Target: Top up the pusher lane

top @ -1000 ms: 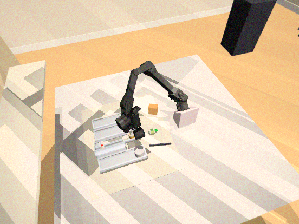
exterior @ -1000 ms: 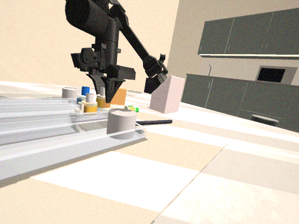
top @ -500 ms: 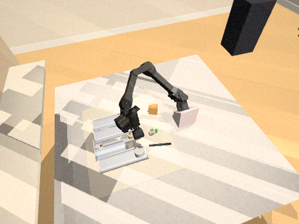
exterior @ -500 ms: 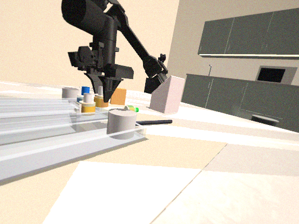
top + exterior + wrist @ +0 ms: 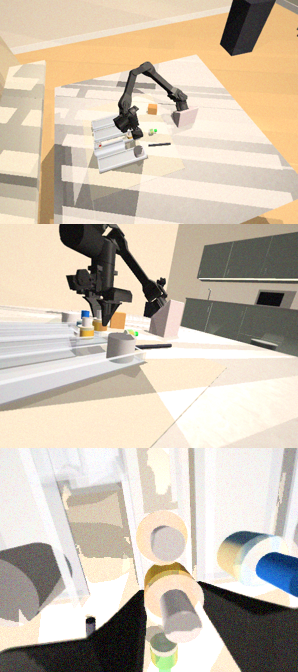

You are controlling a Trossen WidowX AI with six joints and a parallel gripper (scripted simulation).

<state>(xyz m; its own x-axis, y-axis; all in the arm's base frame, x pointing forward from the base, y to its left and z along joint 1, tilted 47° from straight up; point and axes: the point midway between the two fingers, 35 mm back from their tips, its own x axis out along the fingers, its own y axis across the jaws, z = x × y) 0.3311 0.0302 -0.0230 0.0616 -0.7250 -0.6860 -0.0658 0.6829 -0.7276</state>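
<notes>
The lane rack is 150 mm ahead of my gripper tip, 30 mm to the left of it and 30 mm below it. Also, from my gripper tip: black rod 130 mm behind, 100 mm to the left, 40 mm below; then red dot 220 mm ahead, 50 mm to the left, 20 mm above.
</notes>
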